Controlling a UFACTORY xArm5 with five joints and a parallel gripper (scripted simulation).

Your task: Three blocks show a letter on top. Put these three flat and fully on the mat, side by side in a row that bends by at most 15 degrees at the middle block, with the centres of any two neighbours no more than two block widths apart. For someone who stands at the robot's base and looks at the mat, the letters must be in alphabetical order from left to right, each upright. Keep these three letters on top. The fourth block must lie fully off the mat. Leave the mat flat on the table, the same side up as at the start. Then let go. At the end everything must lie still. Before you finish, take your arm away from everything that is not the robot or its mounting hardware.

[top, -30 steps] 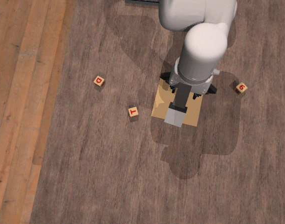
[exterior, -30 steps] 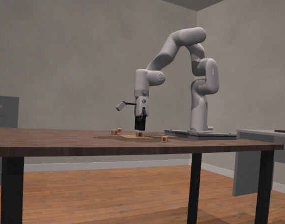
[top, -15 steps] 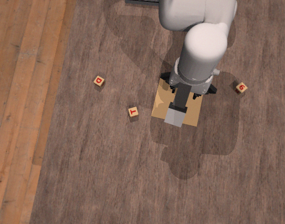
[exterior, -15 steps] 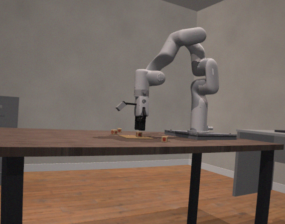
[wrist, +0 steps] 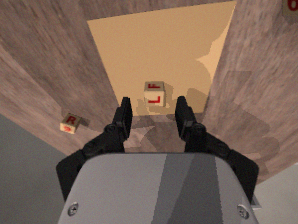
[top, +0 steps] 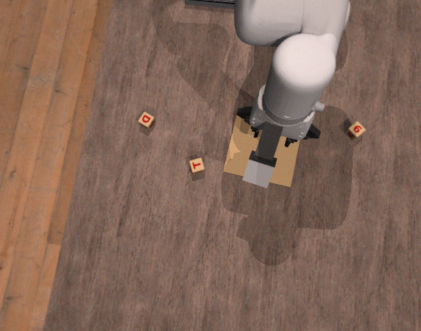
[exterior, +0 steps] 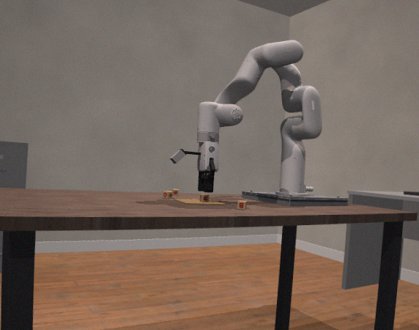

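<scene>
The tan mat is 2 cm ahead of my hand, 1 cm to the right of it and 5 cm below it.
</scene>
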